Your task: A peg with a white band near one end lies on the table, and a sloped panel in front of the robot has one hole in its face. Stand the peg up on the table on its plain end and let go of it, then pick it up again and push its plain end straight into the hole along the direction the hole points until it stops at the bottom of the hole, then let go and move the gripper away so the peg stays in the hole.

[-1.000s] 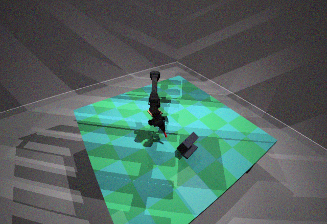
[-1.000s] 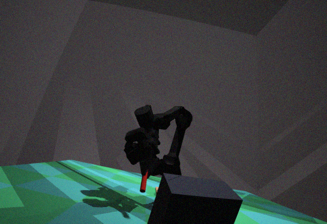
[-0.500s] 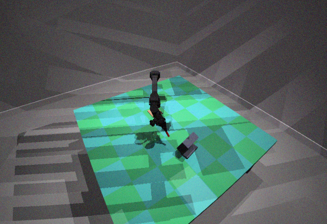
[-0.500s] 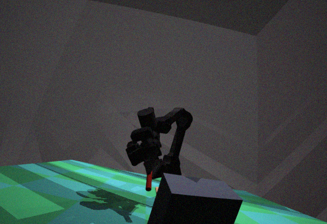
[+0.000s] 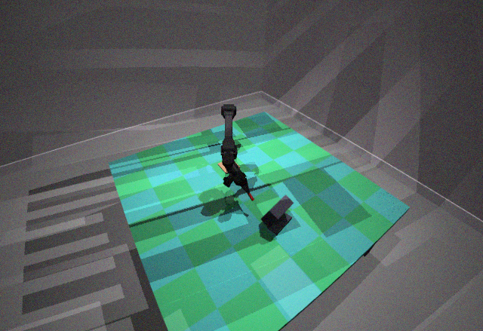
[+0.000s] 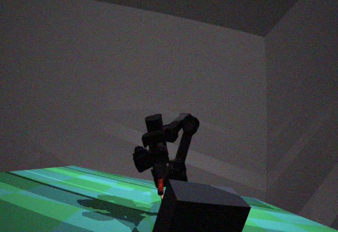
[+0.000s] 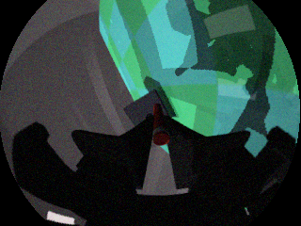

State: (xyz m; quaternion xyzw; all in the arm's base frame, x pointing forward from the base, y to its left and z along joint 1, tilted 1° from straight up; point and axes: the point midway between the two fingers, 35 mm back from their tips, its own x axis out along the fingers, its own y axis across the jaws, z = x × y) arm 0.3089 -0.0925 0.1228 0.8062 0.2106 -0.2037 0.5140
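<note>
The sloped panel is 14 cm ahead of my gripper tip, 7 cm to the left of it and 4 cm below it. Round my gripper tip: red peg 1 cm behind, 1 cm above.
</note>
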